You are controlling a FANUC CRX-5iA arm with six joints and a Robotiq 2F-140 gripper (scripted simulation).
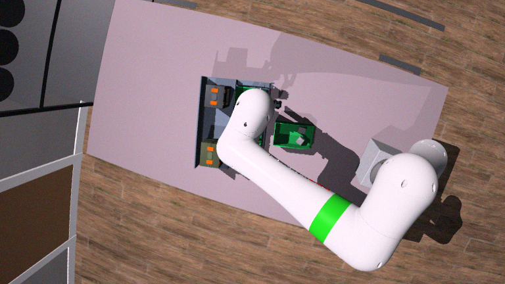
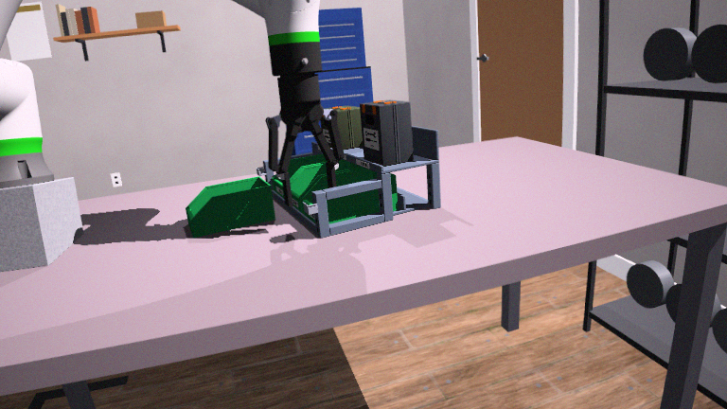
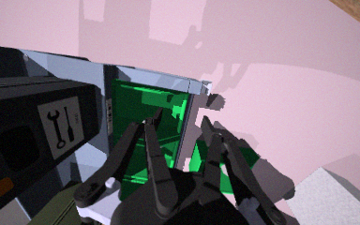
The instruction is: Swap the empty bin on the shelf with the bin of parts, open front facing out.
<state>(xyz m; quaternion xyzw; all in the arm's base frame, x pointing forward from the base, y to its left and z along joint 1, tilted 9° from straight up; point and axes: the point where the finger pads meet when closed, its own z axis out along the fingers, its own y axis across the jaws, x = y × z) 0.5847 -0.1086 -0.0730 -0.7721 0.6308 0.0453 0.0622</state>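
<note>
The round part lies 10 cm to the left of my hand, 6 cm below it and 3 cm ahead of it. The rest, counted from my hand: grey shelf: 13 cm to the left, 8 cm ahead, 1 cm below; dark grey box: 17 cm ahead, 9 cm above, 3 cm to the left.
</note>
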